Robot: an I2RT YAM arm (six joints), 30 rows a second.
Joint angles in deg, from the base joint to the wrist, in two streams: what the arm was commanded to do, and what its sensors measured. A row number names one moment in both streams.
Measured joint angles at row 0:
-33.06, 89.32, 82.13, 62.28, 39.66, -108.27
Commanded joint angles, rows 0 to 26:
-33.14, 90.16, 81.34, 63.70, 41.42, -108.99
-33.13, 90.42, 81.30, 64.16, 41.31, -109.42
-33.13, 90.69, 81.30, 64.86, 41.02, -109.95
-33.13, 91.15, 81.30, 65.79, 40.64, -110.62
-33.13, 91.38, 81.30, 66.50, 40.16, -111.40
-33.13, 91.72, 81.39, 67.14, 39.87, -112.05
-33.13, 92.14, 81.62, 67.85, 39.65, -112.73
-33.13, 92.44, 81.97, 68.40, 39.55, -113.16
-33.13, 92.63, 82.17, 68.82, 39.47, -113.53
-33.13, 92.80, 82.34, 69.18, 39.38, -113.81
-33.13, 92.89, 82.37, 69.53, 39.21, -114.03
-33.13, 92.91, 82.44, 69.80, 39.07, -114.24
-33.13, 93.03, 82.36, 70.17, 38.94, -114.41
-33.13, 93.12, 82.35, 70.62, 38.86, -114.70
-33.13, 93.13, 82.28, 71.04, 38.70, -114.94
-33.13, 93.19, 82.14, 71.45, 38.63, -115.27
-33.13, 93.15, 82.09, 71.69, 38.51, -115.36
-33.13, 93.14, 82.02, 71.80, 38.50, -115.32
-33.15, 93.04, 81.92, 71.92, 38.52, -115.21
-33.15, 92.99, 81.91, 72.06, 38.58, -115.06
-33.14, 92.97, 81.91, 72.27, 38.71, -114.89
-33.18, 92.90, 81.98, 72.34, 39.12, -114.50
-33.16, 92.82, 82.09, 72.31, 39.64, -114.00
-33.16, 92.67, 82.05, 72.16, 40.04, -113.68
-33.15, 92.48, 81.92, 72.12, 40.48, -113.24
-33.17, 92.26, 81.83, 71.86, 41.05, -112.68
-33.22, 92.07, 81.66, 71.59, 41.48, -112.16
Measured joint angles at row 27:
-33.23, 92.88, 81.87, 69.54, 39.44, -114.24
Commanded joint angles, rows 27 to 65:
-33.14, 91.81, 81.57, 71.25, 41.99, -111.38
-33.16, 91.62, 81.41, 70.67, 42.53, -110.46
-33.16, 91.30, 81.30, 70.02, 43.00, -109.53
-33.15, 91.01, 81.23, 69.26, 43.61, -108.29
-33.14, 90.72, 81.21, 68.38, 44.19, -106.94
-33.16, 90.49, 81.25, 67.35, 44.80, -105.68
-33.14, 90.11, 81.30, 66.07, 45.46, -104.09
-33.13, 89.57, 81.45, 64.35, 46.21, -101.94
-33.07, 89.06, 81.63, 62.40, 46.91, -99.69
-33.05, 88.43, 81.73, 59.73, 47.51, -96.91
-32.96, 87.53, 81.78, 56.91, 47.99, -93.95
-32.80, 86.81, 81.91, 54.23, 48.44, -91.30
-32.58, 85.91, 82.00, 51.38, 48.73, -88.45
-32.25, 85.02, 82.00, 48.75, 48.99, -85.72
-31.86, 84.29, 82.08, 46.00, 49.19, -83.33
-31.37, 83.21, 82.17, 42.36, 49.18, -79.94
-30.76, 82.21, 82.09, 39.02, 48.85, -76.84
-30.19, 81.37, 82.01, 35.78, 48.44, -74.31
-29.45, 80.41, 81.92, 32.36, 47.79, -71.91
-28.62, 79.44, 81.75, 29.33, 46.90, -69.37
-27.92, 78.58, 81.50, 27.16, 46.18, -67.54
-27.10, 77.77, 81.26, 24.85, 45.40, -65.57
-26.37, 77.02, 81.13, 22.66, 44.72, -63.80
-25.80, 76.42, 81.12, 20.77, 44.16, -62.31
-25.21, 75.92, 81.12, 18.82, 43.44, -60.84
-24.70, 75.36, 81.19, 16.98, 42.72, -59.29
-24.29, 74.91, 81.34, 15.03, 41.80, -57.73
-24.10, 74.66, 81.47, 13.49, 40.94, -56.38
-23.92, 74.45, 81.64, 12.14, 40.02, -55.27
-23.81, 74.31, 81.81, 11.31, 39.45, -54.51
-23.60, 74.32, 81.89, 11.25, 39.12, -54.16
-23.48, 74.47, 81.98, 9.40, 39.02, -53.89
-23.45, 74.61, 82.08, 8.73, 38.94, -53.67
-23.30, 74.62, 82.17, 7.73, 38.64, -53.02
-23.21, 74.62, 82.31, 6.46, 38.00, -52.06
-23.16, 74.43, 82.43, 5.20, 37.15, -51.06
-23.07, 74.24, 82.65, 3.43, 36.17, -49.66
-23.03, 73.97, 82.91, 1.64, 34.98, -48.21
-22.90, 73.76, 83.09, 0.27, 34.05, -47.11
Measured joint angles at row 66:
-23.09, 74.65, 82.08, 5.19, 37.26, -52.36
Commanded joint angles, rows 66 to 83:
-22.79, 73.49, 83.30, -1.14, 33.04, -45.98
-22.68, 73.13, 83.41, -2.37, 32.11, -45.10
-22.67, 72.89, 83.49, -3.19, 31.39, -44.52
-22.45, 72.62, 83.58, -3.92, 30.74, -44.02
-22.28, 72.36, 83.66, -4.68, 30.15, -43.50
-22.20, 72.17, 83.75, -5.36, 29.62, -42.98
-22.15, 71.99, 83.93, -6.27, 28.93, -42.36
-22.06, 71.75, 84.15, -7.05, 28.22, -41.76
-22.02, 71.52, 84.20, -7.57, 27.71, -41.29
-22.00, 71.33, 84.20, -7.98, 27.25, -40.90
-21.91, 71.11, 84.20, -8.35, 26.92, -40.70
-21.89, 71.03, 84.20, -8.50, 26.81, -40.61
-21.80, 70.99, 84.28, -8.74, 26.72, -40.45
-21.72, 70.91, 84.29, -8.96, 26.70, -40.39
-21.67, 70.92, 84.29, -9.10, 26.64, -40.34
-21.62, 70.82, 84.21, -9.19, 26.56, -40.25
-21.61, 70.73, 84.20, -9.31, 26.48, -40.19
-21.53, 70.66, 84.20, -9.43, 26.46, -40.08
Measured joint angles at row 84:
-21.69, 71.18, 83.59, -9.04, 27.14, -41.56
